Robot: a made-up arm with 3 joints.
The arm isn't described. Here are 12 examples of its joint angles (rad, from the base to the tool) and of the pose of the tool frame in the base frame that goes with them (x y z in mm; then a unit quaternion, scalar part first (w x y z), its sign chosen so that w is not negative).
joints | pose
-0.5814 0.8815 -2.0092 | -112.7 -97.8 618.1 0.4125 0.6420 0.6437 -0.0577
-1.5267 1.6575 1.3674 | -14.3 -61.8 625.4 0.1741 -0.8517 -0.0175 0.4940
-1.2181 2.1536 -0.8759 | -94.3 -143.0 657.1 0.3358 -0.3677 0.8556 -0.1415
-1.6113 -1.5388 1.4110 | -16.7 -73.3 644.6 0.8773 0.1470 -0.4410 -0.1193
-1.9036 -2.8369 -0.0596 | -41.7 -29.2 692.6 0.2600 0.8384 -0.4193 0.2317
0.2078 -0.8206 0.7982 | -133.4 -221.1 632.0 0.7854 -0.2465 -0.1818 -0.5378
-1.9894 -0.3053 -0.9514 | -107.5 -5.0 589.4 0.4711 0.1578 0.4131 0.7632
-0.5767 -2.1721 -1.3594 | -70.6 -98.6 683.4 0.4338 0.3748 -0.5209 0.6325
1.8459 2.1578 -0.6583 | -206.3 -22.2 657.5 0.0605 -0.8147 -0.4791 0.3211
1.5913 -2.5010 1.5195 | -265.1 -80.7 626.6 0.4010 0.3479 0.4837 0.6959
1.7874 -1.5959 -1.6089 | -198.2 -133.8 659.7 0.8144 -0.0415 -0.5386 -0.2119
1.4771 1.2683 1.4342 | -266.3 -127.5 631.3 0.4808 -0.1887 0.8047 -0.2927
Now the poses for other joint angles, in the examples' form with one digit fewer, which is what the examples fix.
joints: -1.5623 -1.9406 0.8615
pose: -9 -58 651 0.788 0.434 -0.437 0.001
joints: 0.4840 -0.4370 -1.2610
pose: -113 -156 602 0.840 0.530 -0.086 -0.075
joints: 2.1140 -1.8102 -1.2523
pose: -227 -112 671 0.687 -0.300 -0.513 -0.419
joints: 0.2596 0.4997 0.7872
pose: -158 -214 613 0.787 -0.357 0.407 -0.295
